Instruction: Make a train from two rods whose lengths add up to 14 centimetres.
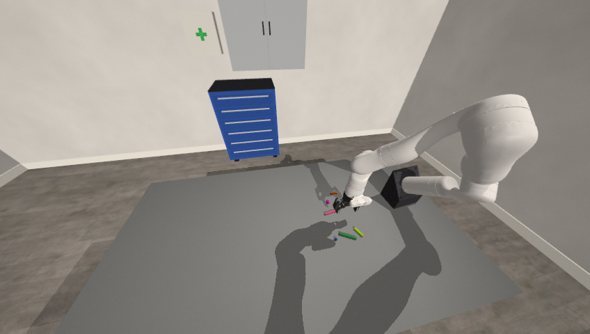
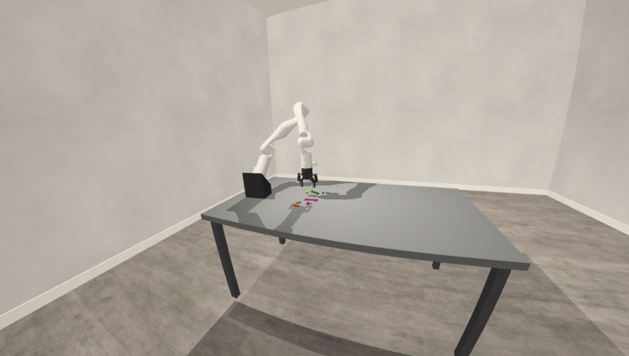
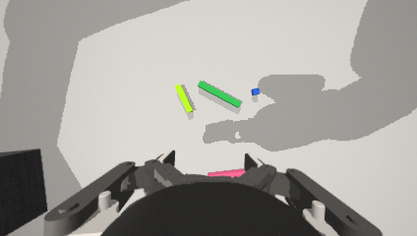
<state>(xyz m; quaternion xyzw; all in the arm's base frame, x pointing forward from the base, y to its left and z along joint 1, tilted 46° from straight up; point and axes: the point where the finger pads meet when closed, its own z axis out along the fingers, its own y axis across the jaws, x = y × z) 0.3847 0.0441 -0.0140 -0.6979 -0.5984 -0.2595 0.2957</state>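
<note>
Now: hand 90 mm to the right of the lime rod, 70 mm above it and 40 mm past it. From my hand the other things lie so: grey rod (110 mm to the right, 70 mm below, 30 mm behind); then green rod (90 mm to the left, 70 mm below, 30 mm ahead); then pink rod (70 mm below, 50 mm to the right, 40 mm ahead).
</note>
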